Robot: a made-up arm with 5 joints.
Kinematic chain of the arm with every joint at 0, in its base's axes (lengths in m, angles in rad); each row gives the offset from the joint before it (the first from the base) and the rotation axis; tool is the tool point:
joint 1: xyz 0 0 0.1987 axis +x
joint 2: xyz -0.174 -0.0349 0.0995 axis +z
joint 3: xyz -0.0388 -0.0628 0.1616 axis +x
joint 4: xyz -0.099 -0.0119 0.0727 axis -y
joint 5: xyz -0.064 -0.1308 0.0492 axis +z
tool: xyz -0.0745 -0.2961 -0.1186
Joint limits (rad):
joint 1: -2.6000..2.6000
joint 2: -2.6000..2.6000
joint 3: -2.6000..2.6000
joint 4: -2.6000..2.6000
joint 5: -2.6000..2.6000
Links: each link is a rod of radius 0.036 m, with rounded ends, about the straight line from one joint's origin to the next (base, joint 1, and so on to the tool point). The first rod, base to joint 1, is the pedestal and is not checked.
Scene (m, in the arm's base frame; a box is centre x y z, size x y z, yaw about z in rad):
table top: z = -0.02
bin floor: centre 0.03 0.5 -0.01 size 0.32 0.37 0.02 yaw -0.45
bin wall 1: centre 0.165 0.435 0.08 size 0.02 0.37 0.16 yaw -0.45
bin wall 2: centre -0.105 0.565 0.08 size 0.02 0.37 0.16 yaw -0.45
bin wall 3: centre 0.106 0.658 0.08 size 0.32 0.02 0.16 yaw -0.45
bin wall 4: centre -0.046 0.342 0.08 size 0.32 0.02 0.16 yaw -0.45
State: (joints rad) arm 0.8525 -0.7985 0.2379 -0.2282 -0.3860
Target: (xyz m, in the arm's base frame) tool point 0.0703 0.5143 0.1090
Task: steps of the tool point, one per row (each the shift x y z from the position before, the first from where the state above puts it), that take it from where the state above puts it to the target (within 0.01 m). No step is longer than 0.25 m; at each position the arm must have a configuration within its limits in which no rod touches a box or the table.
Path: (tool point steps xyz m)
1: 0.0137 0.1449 0.1743
2: 0.0795 0.1725 0.1212
3: 0.1321 0.1654 0.0564
4: 0.1634 0.1261 -0.0020
5: 0.1695 0.0668 -0.0402
6: 0.0866 0.0989 -0.1547
7: 0.1001 0.0207 -0.1783
8: 0.0986 -0.0619 -0.1624

